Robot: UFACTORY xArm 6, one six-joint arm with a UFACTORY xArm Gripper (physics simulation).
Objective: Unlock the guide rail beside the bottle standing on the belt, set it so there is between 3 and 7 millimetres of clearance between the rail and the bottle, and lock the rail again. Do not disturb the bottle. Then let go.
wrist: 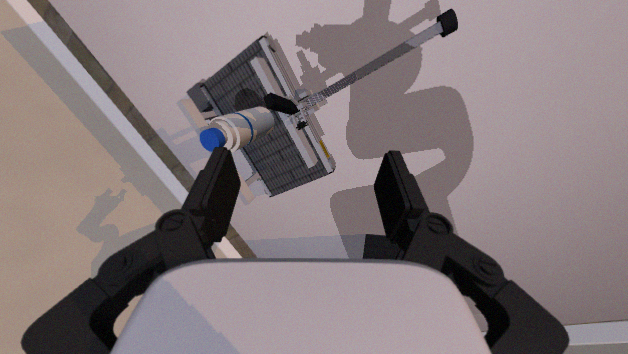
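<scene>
The white bottle with a blue cap and blue band stands on the dark ribbed belt, left of centre. The light guide rail runs along the belt's right side, beside the bottle. A black lever sits at the rail's middle, over the mount, and partly hides the rail near the bottle's base. The width of the gap between rail and bottle cannot be told. A long toothed rod runs from the mount to the upper right. My gripper is open and empty, well above the belt unit, its left fingertip overlapping the view near the cap.
The rod ends in a black knob. A yellow mark is on the belt frame's right side. A second pale rail shows at the belt's left side. A white edge strip crosses the left. Arm shadows fall on the pale surface at right.
</scene>
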